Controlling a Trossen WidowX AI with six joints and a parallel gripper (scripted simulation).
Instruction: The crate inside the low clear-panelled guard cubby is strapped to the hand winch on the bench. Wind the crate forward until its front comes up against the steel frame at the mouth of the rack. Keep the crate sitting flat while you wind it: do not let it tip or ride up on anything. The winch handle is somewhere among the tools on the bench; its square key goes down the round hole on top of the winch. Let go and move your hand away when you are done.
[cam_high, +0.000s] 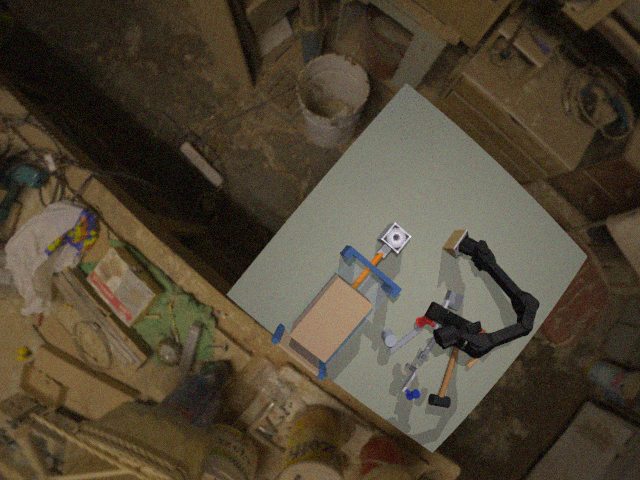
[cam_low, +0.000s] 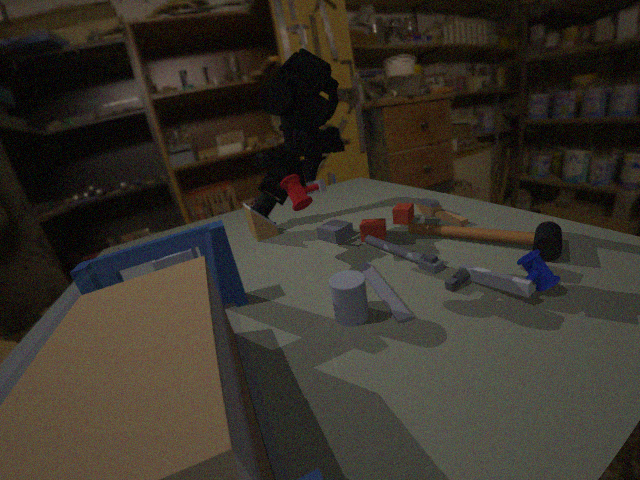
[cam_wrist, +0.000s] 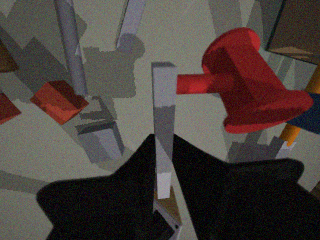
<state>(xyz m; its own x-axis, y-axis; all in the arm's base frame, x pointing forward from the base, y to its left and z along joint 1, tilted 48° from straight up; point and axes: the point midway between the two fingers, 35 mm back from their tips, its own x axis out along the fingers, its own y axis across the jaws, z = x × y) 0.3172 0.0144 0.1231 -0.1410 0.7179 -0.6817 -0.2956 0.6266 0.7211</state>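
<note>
The red knob is 60 mm ahead of my gripper tip, 20 mm to the right of it and 20 mm above it. Also, from my gripper tip: blue steel frame (310 mm to the right, 60 mm below, 60 mm ahead); red-knobbed handle (10 mm ahead, 10 mm above); grey block (150 mm below, 110 mm behind, 80 mm to the left).
</note>
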